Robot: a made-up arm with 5 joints.
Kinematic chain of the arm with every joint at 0, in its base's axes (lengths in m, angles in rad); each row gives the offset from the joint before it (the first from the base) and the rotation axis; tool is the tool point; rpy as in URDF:
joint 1: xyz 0 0 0.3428 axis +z
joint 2: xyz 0 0 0 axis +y
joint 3: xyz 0.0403 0 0.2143 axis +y
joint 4: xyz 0.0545 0 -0.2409 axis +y
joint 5: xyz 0.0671 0 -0.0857 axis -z
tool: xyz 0 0 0 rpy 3.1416 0 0
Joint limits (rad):
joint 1: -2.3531..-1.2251
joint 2: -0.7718..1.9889
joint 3: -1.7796..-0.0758
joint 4: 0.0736..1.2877
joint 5: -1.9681..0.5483
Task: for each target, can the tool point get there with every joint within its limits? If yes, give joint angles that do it. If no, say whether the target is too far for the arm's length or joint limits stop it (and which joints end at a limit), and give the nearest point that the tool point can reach.
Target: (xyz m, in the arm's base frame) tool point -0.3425 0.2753 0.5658
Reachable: no: joint limits stop it (at a limit: joint 1, joint 2, joint 3) | nearest point -0.0480 0.1333 0.3264 | short by 0.405 m
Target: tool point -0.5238 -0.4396 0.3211
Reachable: no: too far | nearest point -0.3678 -0.3700 0.3262 | short by 0.171 m
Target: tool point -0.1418 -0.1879 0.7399
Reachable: yes | joints -2.2175 -0.4374 -1.6497 0.9996 -0.9667
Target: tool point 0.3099 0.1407 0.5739
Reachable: no: joint limits stop it (at a limit: joint 1, joint 2, joint 3) | nearest point 0.0934 0.0940 0.3345 | short by 0.326 m
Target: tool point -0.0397 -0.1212 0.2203
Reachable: yes | joints -1.8873 0.0490 -0.2265 1.0207 -1.5255
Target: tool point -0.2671 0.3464 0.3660
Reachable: no: joint limits stop it (at a limit: joint 1, joint 2, joint 3) | nearest point -0.0572 0.1589 0.2831 | short by 0.293 m
